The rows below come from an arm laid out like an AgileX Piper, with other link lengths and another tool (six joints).
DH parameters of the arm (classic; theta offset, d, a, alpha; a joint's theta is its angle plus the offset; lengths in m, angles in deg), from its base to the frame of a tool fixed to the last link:
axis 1: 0 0.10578 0 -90
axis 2: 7.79 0 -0.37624 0
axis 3: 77.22 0 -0.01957 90
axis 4: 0 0.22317 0 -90
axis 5: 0 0 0 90
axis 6: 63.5 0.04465 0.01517 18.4
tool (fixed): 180 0.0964 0 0
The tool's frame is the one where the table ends.
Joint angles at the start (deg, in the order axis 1, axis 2, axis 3, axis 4, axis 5, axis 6): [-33.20, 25.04, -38.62, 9.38, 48.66, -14.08]
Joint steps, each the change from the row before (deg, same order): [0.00, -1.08, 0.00, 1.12, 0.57, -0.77]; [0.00, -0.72, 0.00, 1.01, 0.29, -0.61]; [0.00, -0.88, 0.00, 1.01, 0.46, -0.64]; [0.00, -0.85, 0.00, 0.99, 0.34, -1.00]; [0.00, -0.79, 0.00, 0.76, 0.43, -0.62]
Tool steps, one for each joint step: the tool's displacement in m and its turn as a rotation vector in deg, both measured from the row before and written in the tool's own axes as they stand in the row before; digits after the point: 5 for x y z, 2 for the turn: [-0.00385, 0.00217, -0.00275, 1.01, -0.33, -0.29]; [-0.00285, 0.00091, -0.00190, 0.88, -0.33, -0.17]; [-0.00337, 0.00155, -0.00224, 0.89, -0.33, -0.24]; [-0.00294, 0.00134, -0.00211, 0.96, -0.13, -0.58]; [-0.00285, 0.00154, -0.00193, 0.73, -0.17, -0.36]
